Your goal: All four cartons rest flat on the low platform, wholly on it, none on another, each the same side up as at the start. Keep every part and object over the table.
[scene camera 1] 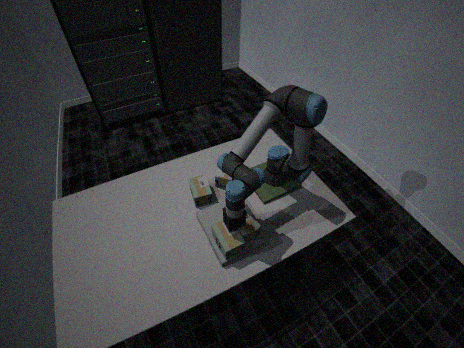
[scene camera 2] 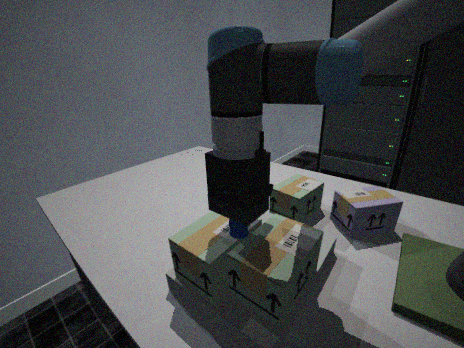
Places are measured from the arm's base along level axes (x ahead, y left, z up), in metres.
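Pixels of known places: hand at its tool point: [scene camera 2: 239, 232]; arm's base at its link origin: [scene camera 1: 274, 177].
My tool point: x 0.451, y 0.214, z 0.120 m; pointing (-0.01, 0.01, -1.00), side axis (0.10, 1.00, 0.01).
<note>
For each thing: its top centre in the pictures, then the offset to it from my tool point. Level surfaces: height alone.
- smaller green carton at its top centre: [scene camera 2: 298, 184] [scene camera 1: 199, 185] dx +0.003, dy -0.348, dz -0.048 m
- lilac carton at its top centre: [scene camera 2: 367, 195] [scene camera 1: 226, 169] dx -0.192, dy -0.376, dz -0.048 m
- white table at its surface level: dz -0.143 m
Two green cartons with orange tape stand close side by side on the low grey platform [scene camera 1: 205, 217] [scene camera 2: 326, 249], arrows up. These are the left one [scene camera 1: 225, 241] [scene camera 2: 192, 248] and the right one [scene camera 1: 254, 225] [scene camera 2: 286, 242]. My suction gripper [scene camera 1: 235, 229] [scene camera 2: 239, 230] points straight down, its blue cup at the left carton's top near the edge facing the right carton; it appears shut on that carton, which rests on the platform. The cup's contact is partly hidden. A smaller green carton [scene camera 1: 201, 191] [scene camera 2: 296, 197] and a lilac carton [scene camera 1: 221, 181] [scene camera 2: 367, 215] stand upright on the table, off the platform.
The robot base stands on a green plate [scene camera 1: 272, 192] [scene camera 2: 430, 277] beside the platform. The arm passes over the lilac carton's side in scene camera 1. The white table [scene camera 1: 125, 240] [scene camera 2: 115, 215] has its front edge near the platform. A dark server cabinet [scene camera 1: 120, 55] stands behind the table.
</note>
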